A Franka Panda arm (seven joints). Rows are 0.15 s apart.
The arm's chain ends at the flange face. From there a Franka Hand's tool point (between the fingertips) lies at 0.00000 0.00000 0.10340 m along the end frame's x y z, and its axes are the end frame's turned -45 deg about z.
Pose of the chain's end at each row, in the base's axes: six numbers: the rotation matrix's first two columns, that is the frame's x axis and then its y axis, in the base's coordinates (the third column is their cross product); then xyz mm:
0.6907 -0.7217 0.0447 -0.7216 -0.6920 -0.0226 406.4 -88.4 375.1
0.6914 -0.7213 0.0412 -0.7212 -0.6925 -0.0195 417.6 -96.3 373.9
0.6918 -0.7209 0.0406 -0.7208 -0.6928 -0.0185 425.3 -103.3 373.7
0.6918 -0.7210 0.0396 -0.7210 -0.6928 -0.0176 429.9 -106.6 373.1
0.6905 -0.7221 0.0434 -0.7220 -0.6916 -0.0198 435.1 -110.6 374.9
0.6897 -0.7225 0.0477 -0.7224 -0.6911 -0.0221 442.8 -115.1 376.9
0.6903 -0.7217 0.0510 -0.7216 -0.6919 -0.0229 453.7 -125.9 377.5
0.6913 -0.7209 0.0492 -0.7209 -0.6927 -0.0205 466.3 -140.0 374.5
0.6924 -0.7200 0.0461 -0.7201 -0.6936 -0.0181 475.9 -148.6 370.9
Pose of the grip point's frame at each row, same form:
0.9986 -0.0210 0.0476 -0.0218 -0.9996 0.0156 411.3 -90.1 271.8
0.9989 -0.0204 0.0429 -0.0211 -0.9997 0.0153 422.0 -98.0 270.6
0.9989 -0.0199 0.0418 -0.0205 -0.9996 0.0156 429.6 -105.0 270.4
0.9990 -0.0199 0.0404 -0.0206 -0.9997 0.0156 434.0 -108.3 269.8
0.9988 -0.0216 0.0447 -0.0223 -0.9996 0.0167 439.7 -112.4 271.6
0.9985 -0.0222 0.0494 -0.0231 -0.9996 0.0181 447.9 -117.1 273.6
0.9984 -0.0211 0.0523 -0.0221 -0.9996 0.0199 459.1 -128.1 274.3
0.9986 -0.0199 0.0493 -0.0209 -0.9996 0.0203 471.4 -142.2 271.2
0.9988 -0.0187 0.0454 -0.0196 -0.9996 0.0198 480.6 -150.7 267.6

